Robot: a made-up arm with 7 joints.
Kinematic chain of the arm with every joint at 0, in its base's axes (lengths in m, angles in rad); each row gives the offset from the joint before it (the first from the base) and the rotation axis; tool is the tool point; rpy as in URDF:
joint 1: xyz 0 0 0.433 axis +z
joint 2: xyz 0 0 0 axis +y
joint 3: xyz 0 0 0.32 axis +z
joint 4: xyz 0.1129 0 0 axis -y
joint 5: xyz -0.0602 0 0.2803 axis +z
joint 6: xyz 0 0 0 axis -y
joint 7: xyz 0.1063 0 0 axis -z
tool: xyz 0 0 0 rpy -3.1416 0 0
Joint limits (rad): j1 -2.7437..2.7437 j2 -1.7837..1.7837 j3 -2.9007..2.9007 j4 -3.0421..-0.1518 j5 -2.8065..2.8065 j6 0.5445..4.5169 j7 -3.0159..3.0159
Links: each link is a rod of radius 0.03 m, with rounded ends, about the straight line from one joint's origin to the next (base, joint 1, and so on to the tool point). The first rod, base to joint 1, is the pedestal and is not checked.
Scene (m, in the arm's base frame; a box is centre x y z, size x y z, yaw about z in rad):
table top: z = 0
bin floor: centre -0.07 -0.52 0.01 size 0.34 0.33 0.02 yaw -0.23
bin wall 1: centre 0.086 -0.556 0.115 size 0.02 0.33 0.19 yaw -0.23
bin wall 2: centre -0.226 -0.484 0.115 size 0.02 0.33 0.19 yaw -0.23
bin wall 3: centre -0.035 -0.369 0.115 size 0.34 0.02 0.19 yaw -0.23
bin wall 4: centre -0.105 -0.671 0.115 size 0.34 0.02 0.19 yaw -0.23
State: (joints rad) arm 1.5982 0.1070 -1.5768 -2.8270 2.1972 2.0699 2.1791
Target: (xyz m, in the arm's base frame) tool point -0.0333 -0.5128 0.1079
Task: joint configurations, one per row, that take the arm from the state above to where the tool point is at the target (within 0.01 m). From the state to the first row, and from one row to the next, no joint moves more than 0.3 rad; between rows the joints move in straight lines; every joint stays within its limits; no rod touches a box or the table.
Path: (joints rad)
1: 1.4514 -0.1095 -1.8159 -2.6050 2.1727 2.0473 2.1791
2: 1.3046 -0.3260 -2.0550 -2.3829 2.1481 2.0246 2.1791
3: 1.1578 -0.5425 -2.2941 -2.1609 2.1236 2.0020 2.1791
4: 1.0110 -0.7590 -2.5332 -1.9389 2.0990 1.9794 2.1791
5: 1.0482 -1.0120 -2.5931 -1.7769 2.0737 1.9176 2.1791
6: 1.0854 -1.2651 -2.6530 -1.6150 2.0484 1.8559 2.1791

